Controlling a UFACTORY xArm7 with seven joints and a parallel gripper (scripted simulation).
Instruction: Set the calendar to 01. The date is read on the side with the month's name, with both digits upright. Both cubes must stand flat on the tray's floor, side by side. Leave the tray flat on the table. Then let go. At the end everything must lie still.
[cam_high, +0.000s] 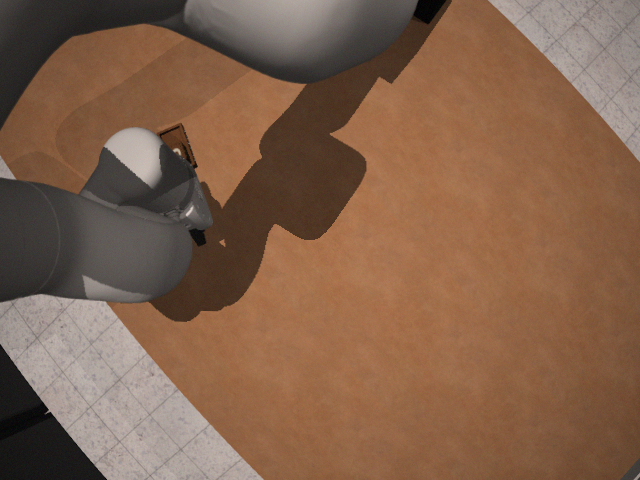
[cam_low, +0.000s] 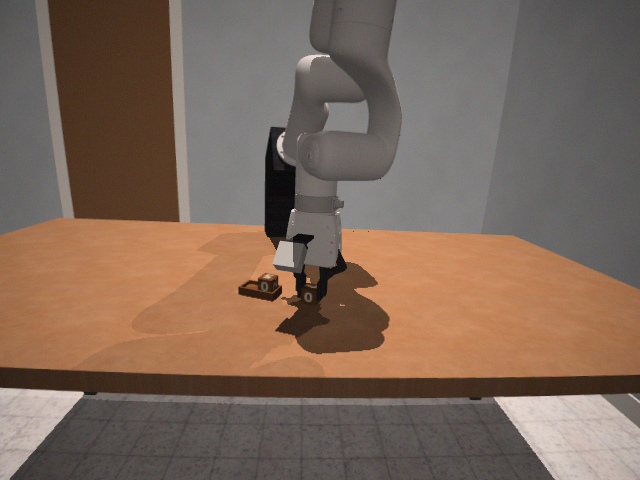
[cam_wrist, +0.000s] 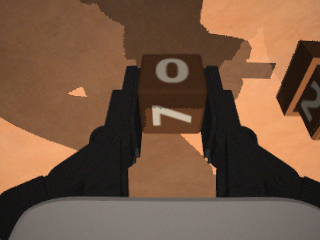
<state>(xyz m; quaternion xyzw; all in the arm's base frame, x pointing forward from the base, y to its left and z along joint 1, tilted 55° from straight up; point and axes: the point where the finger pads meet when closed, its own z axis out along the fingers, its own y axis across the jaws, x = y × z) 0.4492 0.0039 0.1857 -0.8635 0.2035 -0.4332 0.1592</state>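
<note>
The cube is 10 mm below my hand. The rest, counted from my hand: calendar tray 40 mm behind, 100 mm to the right, 20 mm below.
</note>
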